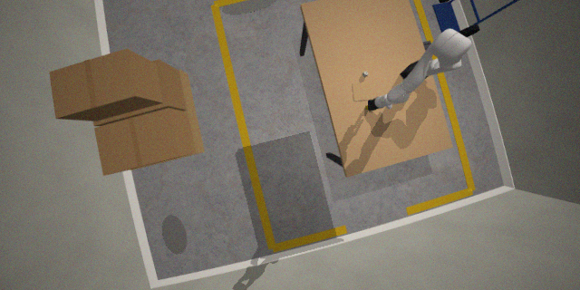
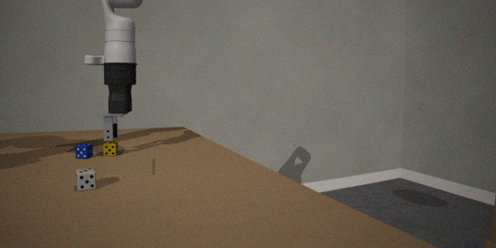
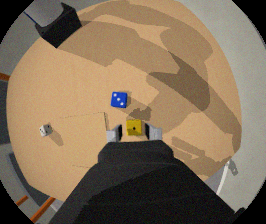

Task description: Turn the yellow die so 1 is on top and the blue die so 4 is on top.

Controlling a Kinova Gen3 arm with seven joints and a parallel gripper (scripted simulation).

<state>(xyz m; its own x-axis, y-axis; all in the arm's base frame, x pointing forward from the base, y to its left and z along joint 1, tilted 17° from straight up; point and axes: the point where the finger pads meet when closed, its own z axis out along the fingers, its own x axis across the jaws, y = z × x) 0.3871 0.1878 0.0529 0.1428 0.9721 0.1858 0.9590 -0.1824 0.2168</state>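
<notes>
The yellow die lies 4 cm below my hand. Also, from my hand: white die (3 cm behind, 27 cm to the right, 4 cm below); tan mat (2 cm ahead, 13 cm to the right, 5 cm below); blue die (6 cm behind, 2 cm to the right, 4 cm below).
</notes>
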